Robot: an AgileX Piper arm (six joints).
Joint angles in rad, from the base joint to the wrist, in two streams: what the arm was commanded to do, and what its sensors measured. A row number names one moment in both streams.
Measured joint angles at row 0: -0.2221, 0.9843, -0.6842, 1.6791, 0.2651, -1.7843
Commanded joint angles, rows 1 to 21: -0.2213, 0.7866, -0.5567, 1.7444, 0.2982, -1.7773; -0.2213, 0.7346, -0.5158, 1.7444, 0.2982, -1.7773; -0.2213, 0.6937, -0.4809, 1.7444, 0.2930, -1.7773; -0.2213, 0.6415, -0.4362, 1.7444, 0.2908, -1.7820; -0.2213, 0.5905, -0.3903, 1.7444, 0.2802, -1.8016; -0.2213, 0.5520, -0.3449, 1.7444, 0.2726, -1.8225; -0.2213, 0.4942, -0.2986, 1.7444, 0.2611, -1.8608; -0.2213, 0.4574, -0.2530, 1.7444, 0.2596, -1.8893; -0.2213, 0.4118, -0.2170, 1.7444, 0.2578, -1.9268; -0.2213, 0.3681, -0.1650, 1.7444, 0.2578, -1.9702; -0.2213, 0.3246, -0.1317, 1.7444, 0.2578, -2.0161; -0.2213, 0.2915, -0.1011, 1.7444, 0.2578, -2.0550; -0.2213, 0.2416, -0.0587, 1.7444, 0.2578, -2.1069; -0.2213, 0.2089, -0.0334, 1.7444, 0.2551, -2.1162; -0.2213, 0.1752, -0.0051, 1.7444, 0.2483, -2.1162; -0.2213, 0.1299, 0.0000, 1.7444, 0.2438, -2.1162; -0.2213, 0.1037, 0.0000, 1.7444, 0.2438, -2.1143; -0.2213, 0.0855, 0.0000, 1.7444, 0.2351, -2.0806; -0.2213, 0.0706, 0.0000, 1.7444, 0.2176, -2.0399; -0.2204, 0.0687, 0.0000, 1.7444, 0.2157, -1.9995; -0.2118, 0.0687, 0.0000, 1.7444, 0.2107, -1.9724
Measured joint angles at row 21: -0.2221, 0.0977, -0.0044, 1.7383, 0.2351, -2.0662
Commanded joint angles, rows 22 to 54: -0.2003, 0.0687, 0.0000, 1.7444, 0.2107, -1.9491; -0.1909, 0.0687, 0.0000, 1.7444, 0.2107, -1.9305; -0.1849, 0.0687, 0.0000, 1.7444, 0.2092, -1.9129; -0.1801, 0.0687, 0.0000, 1.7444, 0.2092, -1.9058; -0.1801, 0.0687, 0.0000, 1.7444, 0.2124, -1.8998; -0.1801, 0.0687, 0.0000, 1.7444, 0.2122, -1.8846; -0.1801, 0.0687, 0.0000, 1.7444, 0.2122, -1.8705; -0.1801, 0.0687, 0.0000, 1.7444, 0.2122, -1.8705; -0.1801, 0.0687, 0.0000, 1.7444, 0.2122, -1.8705; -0.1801, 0.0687, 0.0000, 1.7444, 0.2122, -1.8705; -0.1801, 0.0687, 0.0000, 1.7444, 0.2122, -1.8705; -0.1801, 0.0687, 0.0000, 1.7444, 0.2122, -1.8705; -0.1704, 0.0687, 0.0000, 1.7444, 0.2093, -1.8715; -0.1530, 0.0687, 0.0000, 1.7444, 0.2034, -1.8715; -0.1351, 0.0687, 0.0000, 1.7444, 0.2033, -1.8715; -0.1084, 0.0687, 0.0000, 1.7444, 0.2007, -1.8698; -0.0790, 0.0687, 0.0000, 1.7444, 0.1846, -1.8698; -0.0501, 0.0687, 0.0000, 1.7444, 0.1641, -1.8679; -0.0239, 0.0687, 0.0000, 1.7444, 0.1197, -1.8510; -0.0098, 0.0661, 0.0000, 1.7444, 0.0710, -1.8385; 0.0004, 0.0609, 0.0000, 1.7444, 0.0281, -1.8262; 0.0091, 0.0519, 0.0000, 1.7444, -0.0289, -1.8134; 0.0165, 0.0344, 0.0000, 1.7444, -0.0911, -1.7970; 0.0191, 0.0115, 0.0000, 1.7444, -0.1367, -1.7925; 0.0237, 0.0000, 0.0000, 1.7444, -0.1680, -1.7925; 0.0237, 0.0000, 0.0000, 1.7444, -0.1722, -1.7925; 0.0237, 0.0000, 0.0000, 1.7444, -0.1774, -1.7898; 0.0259, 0.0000, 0.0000, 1.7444, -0.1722, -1.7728; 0.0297, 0.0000, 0.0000, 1.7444, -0.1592, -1.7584; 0.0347, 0.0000, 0.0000, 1.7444, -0.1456, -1.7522; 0.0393, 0.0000, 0.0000, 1.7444, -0.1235, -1.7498; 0.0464, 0.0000, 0.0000, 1.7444, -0.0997, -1.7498; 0.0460, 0.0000, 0.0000, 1.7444, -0.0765, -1.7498
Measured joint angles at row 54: 0.0321, 0.0065, -0.0044, 1.7405, -0.1458, -1.7620
